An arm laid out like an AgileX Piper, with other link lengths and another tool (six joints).
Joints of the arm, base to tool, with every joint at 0 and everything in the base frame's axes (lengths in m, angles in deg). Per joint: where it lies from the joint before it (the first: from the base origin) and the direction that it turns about. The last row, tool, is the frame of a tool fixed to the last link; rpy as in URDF.
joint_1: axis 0 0 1 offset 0.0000 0.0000 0.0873
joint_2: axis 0 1 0 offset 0.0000 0.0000 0.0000
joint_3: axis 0 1 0 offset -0.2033 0.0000 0.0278
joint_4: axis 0.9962 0 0.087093 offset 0.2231 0.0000 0.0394
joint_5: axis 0 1 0 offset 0.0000 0.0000 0.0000
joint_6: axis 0.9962 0 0.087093 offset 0.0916 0.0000 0.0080
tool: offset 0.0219 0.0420 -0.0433 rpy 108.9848 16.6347 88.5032
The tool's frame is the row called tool.
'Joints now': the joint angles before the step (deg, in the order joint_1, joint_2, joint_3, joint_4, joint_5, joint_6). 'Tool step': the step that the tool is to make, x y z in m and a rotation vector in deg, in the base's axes. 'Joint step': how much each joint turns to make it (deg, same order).
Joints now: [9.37, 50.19, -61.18, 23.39, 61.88, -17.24]
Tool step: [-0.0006, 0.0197, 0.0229, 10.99, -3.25, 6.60]
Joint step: [0.00, 1.72, -2.27, 14.68, -2.06, -5.99]
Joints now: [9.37, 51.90, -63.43, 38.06, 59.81, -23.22]
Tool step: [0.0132, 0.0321, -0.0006, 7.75, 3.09, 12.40]
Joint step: [5.86, 10.37, -2.37, 14.22, -1.39, -9.25]
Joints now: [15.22, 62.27, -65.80, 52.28, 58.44, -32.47]
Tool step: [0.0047, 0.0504, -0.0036, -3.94, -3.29, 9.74]
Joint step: [15.77, 11.20, -9.81, -6.59, -5.87, 1.59]
